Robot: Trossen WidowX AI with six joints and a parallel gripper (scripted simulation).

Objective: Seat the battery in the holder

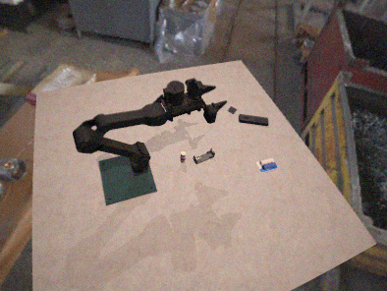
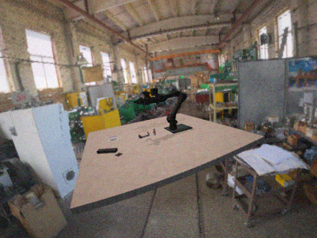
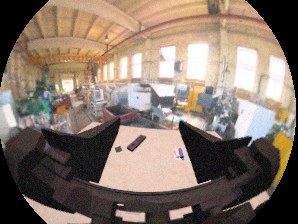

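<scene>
The battery lies 300 mm below my gripper tip, 150 mm behind it and 30 mm to the right of it. From my gripper tip the other things lie so: long black bar: 320 mm below, 310 mm ahead, 60 mm to the left; small black piece: 340 mm below, 240 mm ahead, 170 mm to the left; white block: 330 mm below, 210 mm ahead, 200 mm to the right.
</scene>
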